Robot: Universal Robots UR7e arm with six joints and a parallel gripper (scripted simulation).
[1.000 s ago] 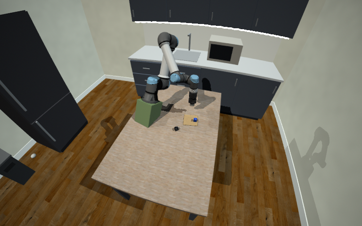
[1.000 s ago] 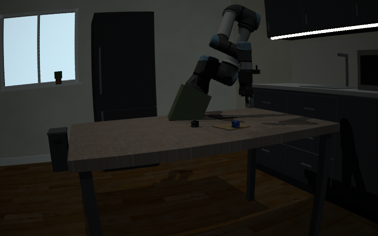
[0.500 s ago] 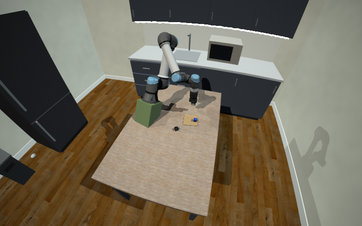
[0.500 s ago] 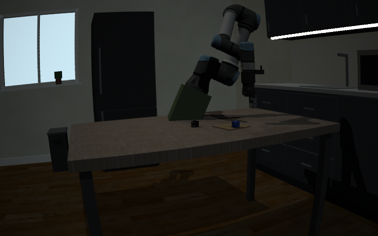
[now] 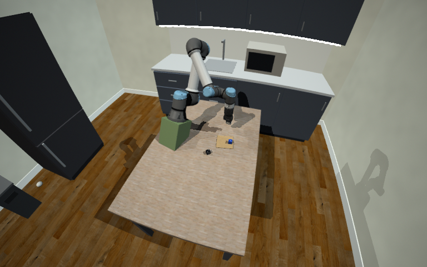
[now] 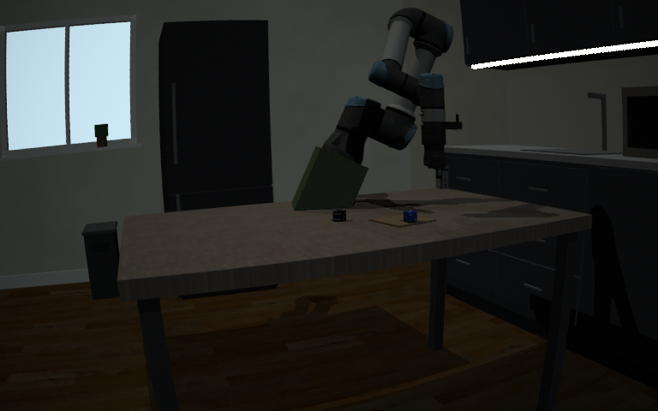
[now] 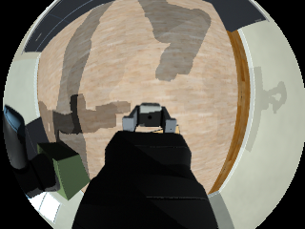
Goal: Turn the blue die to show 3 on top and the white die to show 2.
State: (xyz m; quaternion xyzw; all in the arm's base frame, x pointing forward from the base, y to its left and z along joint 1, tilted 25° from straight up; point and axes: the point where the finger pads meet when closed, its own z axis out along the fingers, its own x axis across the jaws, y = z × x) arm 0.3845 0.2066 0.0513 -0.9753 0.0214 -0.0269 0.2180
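Right now my hand is 1 cm above the white die. From my hand the other things lie so: black die (31 cm to the right, 9 cm below, 6 cm behind); then blue die (14 cm to the right, 9 cm below, 7 cm ahead); then tan mat (14 cm to the right, 10 cm below, 2 cm ahead).
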